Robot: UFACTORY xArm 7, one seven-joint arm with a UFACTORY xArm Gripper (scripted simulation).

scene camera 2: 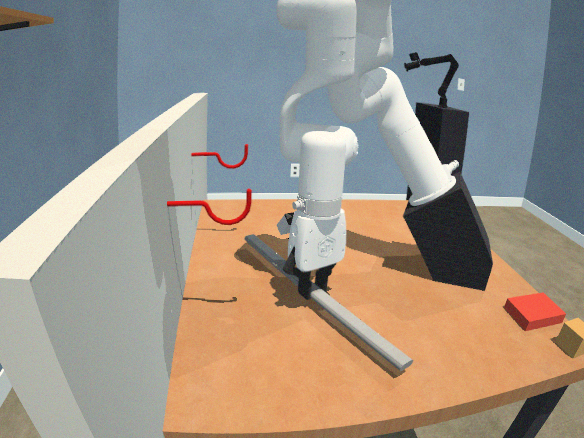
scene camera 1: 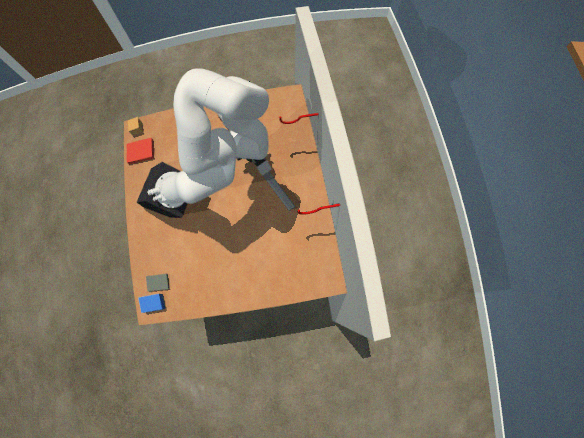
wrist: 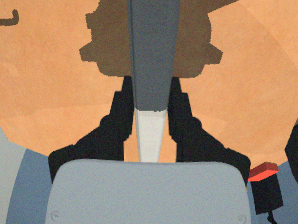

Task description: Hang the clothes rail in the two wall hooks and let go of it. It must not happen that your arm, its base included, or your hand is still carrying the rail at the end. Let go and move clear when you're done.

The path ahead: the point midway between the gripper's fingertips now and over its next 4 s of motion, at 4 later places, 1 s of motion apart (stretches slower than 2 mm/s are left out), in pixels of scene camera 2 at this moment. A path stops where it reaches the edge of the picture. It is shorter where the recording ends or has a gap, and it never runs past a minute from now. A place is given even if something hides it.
The gripper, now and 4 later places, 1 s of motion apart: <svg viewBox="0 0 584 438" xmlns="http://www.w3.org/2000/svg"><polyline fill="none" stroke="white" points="312,293 313,286 314,278 314,272 316,254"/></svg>
